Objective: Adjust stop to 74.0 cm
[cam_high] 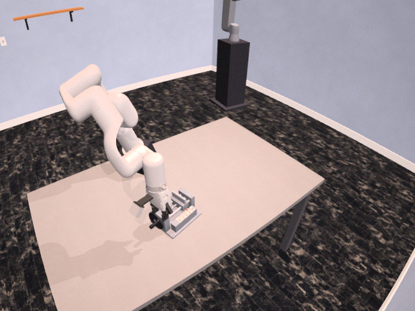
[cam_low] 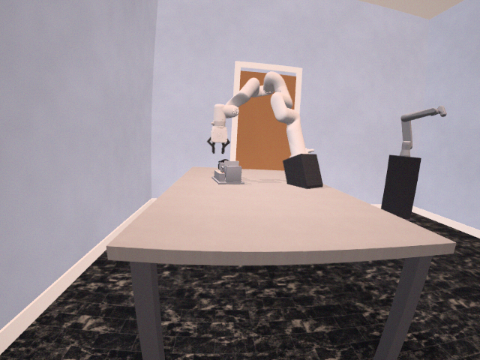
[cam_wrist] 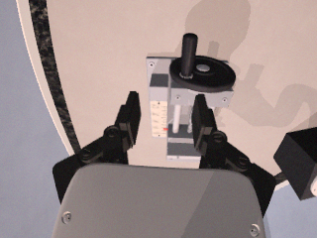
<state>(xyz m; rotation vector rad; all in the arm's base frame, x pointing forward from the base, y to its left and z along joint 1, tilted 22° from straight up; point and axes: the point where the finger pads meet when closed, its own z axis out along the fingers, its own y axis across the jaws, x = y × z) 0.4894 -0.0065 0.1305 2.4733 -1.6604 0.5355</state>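
The handwheel knob is 8 cm below my hand, 3 cm to the right of it and 1 cm behind it. The rest, counted from my hand: sliding stop block (13 cm to the left, 9 cm behind, 8 cm below); black handwheel (8 cm below, 2 cm to the right, 2 cm behind).
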